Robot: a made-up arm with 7 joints. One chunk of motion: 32 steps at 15 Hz.
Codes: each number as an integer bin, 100 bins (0 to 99) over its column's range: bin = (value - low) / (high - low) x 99, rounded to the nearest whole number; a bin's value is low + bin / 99 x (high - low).
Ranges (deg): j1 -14..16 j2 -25..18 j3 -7..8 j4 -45..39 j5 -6..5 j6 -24..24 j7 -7..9
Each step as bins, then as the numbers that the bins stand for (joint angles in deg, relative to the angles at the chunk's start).
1 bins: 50 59 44 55 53 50 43
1 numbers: 1.15 0.63 -0.33 1.67 -0.11 0.24 -0.05
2 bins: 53 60 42 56 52 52 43
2 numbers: 2.06 1.06 -0.64 2.52 -0.22 1.21 -0.05
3 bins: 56 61 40 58 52 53 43
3 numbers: 2.97 1.49 -0.94 4.21 -0.22 1.70 -0.05
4 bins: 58 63 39 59 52 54 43
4 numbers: 3.58 2.36 -1.09 5.06 -0.22 2.18 -0.05
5 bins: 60 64 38 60 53 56 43
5 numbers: 4.18 2.80 -1.24 5.91 -0.11 3.15 -0.05
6 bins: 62 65 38 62 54 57 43
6 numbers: 4.79 3.23 -1.24 7.61 0.00 3.64 -0.05
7 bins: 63 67 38 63 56 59 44
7 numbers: 5.09 4.10 -1.24 8.45 0.22 4.61 0.11
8 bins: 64 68 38 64 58 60 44
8 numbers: 5.39 4.54 -1.24 9.30 0.44 5.09 0.11
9 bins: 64 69 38 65 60 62 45
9 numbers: 5.39 4.97 -1.24 10.15 0.67 6.06 0.27
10 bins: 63 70 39 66 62 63 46
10 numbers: 5.09 5.40 -1.09 11.00 0.89 6.55 0.43
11 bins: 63 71 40 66 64 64 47
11 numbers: 5.09 5.84 -0.94 11.00 1.11 7.03 0.60
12 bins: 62 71 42 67 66 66 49
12 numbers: 4.79 5.84 -0.64 11.85 1.33 8.00 0.92
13 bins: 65 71 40 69 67 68 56
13 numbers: 5.70 5.84 -0.94 13.55 1.44 8.97 2.05
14 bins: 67 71 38 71 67 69 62
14 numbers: 6.30 5.84 -1.24 15.24 1.44 9.45 3.02
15 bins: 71 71 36 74 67 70 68
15 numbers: 7.52 5.84 -1.55 17.79 1.44 9.94 3.99
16 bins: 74 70 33 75 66 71 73
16 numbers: 8.42 5.40 -2.00 18.64 1.33 10.42 4.80
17 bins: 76 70 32 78 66 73 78
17 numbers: 9.03 5.40 -2.15 21.18 1.33 11.39 5.61
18 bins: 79 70 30 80 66 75 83
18 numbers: 9.94 5.40 -2.45 22.88 1.33 12.36 6.41
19 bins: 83 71 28 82 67 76 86
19 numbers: 11.15 5.84 -2.76 24.58 1.44 12.85 6.90
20 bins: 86 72 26 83 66 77 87
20 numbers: 12.06 6.27 -3.06 25.42 1.33 13.33 7.06
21 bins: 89 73 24 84 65 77 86
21 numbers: 12.97 6.71 -3.36 26.27 1.22 13.33 6.90
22 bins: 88 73 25 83 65 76 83
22 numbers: 12.67 6.71 -3.21 25.42 1.22 12.85 6.41
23 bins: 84 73 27 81 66 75 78
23 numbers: 11.45 6.71 -2.91 23.73 1.33 12.36 5.61
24 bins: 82 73 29 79 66 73 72
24 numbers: 10.85 6.71 -2.61 22.03 1.33 11.39 4.64
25 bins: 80 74 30 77 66 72 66
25 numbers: 10.24 7.14 -2.45 20.33 1.33 10.91 3.67
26 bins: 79 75 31 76 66 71 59
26 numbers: 9.94 7.58 -2.30 19.48 1.33 10.42 2.54
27 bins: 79 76 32 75 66 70 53
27 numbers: 9.94 8.01 -2.15 18.64 1.33 9.94 1.57
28 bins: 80 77 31 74 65 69 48
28 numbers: 10.24 8.44 -2.30 17.79 1.22 9.45 0.76
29 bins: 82 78 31 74 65 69 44
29 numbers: 10.85 8.88 -2.30 17.79 1.22 9.45 0.11
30 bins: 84 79 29 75 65 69 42
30 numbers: 11.45 9.31 -2.61 18.64 1.22 9.45 -0.21
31 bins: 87 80 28 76 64 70 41
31 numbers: 12.36 9.75 -2.76 19.48 1.11 9.94 -0.37
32 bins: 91 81 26 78 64 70 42
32 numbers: 13.58 10.18 -3.06 21.18 1.11 9.94 -0.21
